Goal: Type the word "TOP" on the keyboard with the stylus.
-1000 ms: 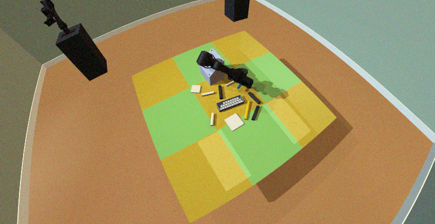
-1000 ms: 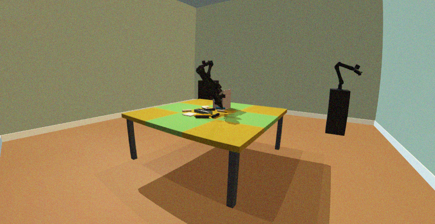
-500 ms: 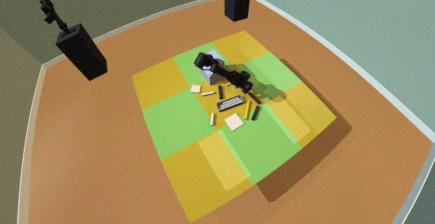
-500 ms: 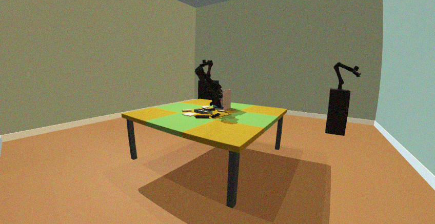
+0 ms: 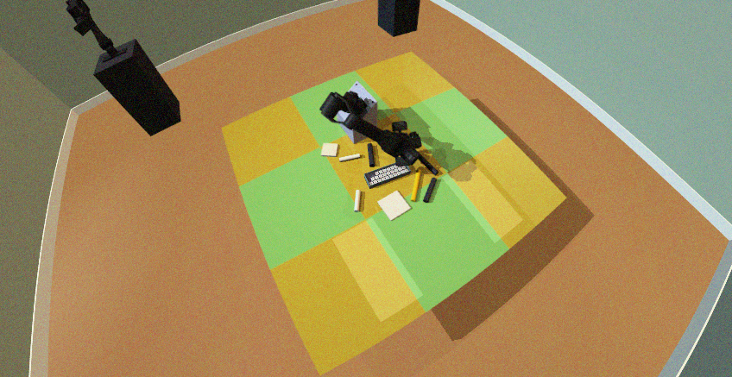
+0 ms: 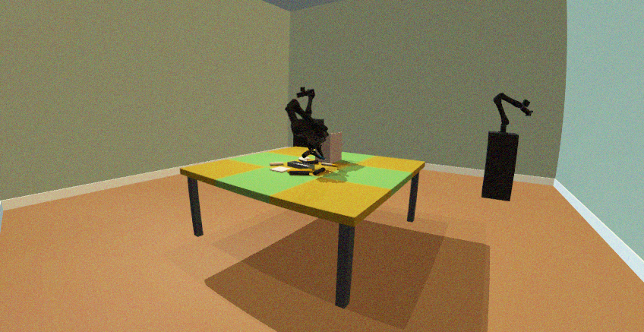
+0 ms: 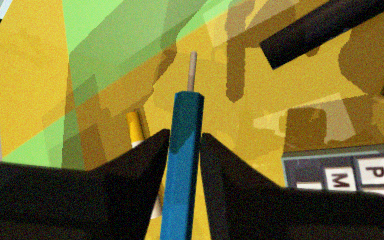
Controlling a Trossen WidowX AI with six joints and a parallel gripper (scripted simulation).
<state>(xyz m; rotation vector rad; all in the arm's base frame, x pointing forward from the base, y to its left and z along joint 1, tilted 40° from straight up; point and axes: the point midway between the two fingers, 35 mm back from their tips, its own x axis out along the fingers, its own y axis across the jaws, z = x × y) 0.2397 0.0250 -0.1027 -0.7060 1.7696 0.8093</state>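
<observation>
Right now the blue stylus is 1 cm to the left of my gripper tip. Also, from my gripper tip: beige pen 10 cm behind, 6 cm below; grey stylus tip 4 cm to the left, 1 cm below, 1 cm ahead; white pad 20 cm ahead, 18 cm to the right, 7 cm below.
</observation>
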